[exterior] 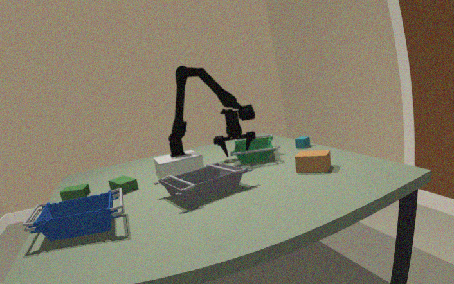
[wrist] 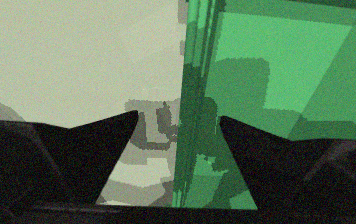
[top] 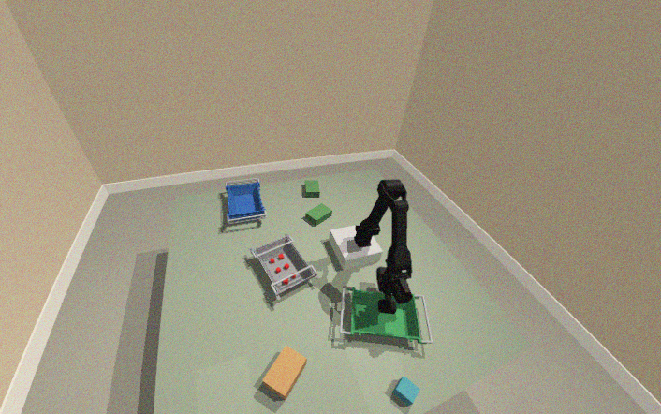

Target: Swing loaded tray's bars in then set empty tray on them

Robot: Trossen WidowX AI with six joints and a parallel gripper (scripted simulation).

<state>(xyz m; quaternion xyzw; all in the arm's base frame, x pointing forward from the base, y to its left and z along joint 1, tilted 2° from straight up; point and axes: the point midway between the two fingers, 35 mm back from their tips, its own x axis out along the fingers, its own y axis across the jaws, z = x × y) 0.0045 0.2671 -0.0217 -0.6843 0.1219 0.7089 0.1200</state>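
My gripper tip is now 7 cm to the right of the green tray, 3 cm below it and 3 cm short of it. Round my gripper tip: orange block: 40 cm ahead, 18 cm to the left, 2 cm above; cyan block: 32 cm to the left, 5 cm ahead, 1 cm above; red block: 41 cm ahead, 27 cm to the right.
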